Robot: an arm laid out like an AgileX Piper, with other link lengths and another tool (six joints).
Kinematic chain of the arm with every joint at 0, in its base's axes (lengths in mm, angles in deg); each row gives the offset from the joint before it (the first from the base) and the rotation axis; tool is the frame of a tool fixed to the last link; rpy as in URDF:
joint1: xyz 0 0 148.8 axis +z
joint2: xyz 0 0 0 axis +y
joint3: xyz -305 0 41.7 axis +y
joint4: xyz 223.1 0 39.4 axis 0.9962 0 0.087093
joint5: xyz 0 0 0 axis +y
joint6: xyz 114.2 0 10 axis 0.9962 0 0.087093
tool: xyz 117.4 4 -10.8 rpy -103.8 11.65 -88.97
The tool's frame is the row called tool.
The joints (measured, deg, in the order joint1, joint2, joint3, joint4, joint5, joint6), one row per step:
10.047 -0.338 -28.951 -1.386 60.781 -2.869
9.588 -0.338 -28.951 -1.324 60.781 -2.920
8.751 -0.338 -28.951 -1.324 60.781 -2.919
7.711 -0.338 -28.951 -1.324 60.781 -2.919
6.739 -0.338 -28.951 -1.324 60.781 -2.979
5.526 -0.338 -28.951 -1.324 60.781 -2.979
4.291 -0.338 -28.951 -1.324 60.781 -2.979
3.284 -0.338 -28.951 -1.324 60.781 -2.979
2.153 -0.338 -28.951 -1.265 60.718 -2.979
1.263 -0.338 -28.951 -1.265 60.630 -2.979
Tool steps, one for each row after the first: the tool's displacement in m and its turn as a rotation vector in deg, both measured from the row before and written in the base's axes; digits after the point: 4 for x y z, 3 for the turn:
0.0000 -0.0003 0.0000 0.005 0.002 -0.401
0.0001 -0.0010 0.0000 0.001 0.000 -0.837
0.0001 -0.0012 0.0000 0.000 0.000 -1.040
0.0001 -0.0012 0.0000 -0.053 -0.006 -0.945
0.0001 -0.0014 0.0000 0.000 0.000 -1.213
0.0001 -0.0014 0.0000 0.000 0.000 -1.235
0.0000 -0.0012 0.0000 0.000 0.000 -1.007
0.0002 -0.0011 0.0002 0.051 -0.061 -1.097
0.0002 -0.0010 0.0003 0.002 -0.088 -0.888

